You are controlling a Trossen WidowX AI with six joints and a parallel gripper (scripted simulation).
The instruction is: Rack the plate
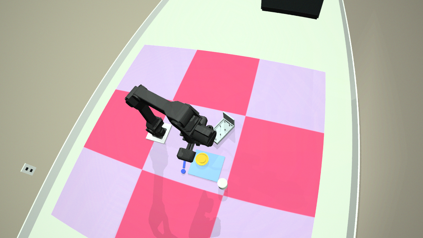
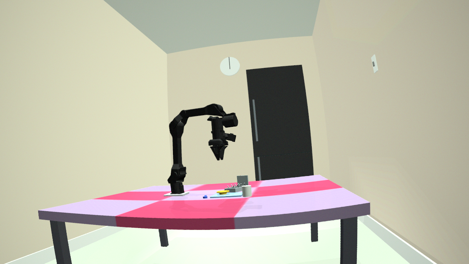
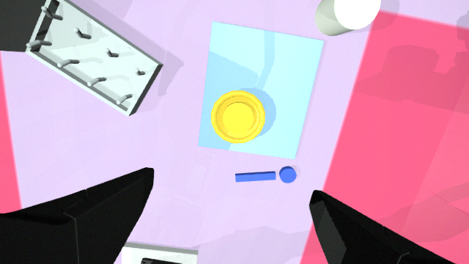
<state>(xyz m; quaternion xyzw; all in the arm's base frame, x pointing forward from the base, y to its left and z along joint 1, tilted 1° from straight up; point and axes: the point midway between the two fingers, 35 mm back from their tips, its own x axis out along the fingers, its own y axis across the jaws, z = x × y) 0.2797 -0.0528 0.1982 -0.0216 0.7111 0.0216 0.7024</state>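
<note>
Now: gripper tip 160 mm above the yellow plate and 10 mm to the left of it. The rest, counted from my gripper tip: light blue mat: 170 mm below, 30 mm ahead, 20 mm to the right; blue spoon: 170 mm below, 70 mm to the right, 70 mm behind; white cup: 150 mm below, 140 mm ahead, 90 mm to the right.
</note>
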